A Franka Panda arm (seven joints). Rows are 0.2 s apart.
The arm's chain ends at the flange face. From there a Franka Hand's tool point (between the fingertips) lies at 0.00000 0.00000 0.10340 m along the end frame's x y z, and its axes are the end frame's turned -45 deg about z.
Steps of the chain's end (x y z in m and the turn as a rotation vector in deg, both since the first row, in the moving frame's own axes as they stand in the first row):
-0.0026 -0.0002 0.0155 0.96 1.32 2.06
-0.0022 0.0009 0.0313 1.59 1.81 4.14
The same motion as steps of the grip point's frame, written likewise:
0.0012 -0.0015 0.0155 -0.25 1.61 2.06
0.0021 -0.0005 0.0312 -0.16 2.40 4.14

